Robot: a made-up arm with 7 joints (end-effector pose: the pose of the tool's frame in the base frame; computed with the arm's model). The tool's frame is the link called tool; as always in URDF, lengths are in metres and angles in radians. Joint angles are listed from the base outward.
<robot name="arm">
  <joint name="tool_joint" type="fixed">
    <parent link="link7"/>
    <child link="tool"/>
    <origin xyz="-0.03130 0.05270 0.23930"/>
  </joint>
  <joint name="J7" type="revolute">
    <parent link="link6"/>
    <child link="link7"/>
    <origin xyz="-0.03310 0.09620 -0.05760"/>
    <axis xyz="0 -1 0"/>
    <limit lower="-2.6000" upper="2.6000" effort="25" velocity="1"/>
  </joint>
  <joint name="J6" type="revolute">
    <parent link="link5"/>
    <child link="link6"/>
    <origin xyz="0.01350 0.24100 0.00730"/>
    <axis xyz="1 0 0"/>
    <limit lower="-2.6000" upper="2.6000" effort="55" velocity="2.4"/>
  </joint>
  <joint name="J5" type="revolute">
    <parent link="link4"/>
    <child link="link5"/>
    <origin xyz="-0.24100 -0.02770 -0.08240"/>
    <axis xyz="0 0 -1"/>
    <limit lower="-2.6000" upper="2.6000" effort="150" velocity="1.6"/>
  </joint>
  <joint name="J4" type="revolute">
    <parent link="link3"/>
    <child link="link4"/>
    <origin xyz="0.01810 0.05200 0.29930"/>
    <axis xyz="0 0 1"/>
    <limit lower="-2.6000" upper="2.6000" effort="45" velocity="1.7"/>
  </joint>
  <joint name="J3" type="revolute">
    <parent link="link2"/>
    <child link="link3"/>
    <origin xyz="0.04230 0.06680 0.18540"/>
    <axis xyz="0 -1 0"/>
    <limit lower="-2.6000" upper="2.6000" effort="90" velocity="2.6"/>
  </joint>
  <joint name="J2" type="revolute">
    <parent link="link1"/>
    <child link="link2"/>
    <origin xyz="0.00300 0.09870 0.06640"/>
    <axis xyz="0 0 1"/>
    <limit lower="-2.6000" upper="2.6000" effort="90" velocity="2"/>
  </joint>
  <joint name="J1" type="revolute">
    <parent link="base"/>
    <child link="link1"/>
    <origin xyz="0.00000 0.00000 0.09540"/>
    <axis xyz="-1 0 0"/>
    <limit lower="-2.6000" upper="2.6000" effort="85" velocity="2.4"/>
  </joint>
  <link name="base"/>
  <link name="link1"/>
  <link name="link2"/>
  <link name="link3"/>
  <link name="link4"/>
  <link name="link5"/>
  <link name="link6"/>
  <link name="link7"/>
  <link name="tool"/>
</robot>
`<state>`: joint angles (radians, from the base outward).
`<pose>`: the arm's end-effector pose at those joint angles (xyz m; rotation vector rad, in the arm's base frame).
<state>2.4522 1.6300 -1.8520 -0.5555 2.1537 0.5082 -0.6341</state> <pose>0.0604 -0.2819 -0.5140 2.5792 1.1899 -0.4377</pose>
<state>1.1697 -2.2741 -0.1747 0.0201 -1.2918 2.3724 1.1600</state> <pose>0.1060 0.7495 -0.0344 1.4096 -1.9611 -0.5767</pose>
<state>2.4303 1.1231 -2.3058 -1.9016 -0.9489 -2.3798 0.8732</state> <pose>-0.5628 -0.2181 -0.2754 -0.6899 -1.8235 0.2625</pose>
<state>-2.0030 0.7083 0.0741 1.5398 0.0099 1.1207 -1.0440</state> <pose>-0.1606 -0.5908 -0.1392 -0.0557 -0.9667 2.5118</pose>
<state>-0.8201 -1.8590 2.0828 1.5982 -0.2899 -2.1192 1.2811</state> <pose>-0.3786 0.0371 0.4187 1.8623 -0.2185 -2.3541</pose>
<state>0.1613 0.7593 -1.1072 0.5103 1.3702 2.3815 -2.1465</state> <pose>0.3752 0.4802 0.3504 1.5995 1.7735 0.9324</pose>
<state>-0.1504 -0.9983 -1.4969 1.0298 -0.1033 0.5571 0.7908</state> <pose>0.0789 -0.4181 0.7814 1.7419 0.2866 -0.7732</pose>
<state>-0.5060 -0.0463 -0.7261 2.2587 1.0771 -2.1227 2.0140</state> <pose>0.2427 -0.3054 0.3014 0.3595 -2.4973 1.7994</pose>
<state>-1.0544 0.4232 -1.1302 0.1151 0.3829 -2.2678 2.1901</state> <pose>0.0512 -0.5292 0.6499 0.4337 -1.6291 2.2329</pose>
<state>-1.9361 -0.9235 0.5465 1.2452 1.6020 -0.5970 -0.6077</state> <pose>0.2706 -0.6238 0.0690 1.2834 1.5719 -0.6695</pose>
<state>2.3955 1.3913 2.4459 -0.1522 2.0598 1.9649 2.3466</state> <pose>-0.0861 0.2441 0.2749 -0.7105 1.7118 2.4808</pose>
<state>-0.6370 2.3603 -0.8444 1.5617 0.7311 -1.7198 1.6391</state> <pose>0.1896 -0.0859 0.6206 -0.6745 0.8578 -1.3509</pose>
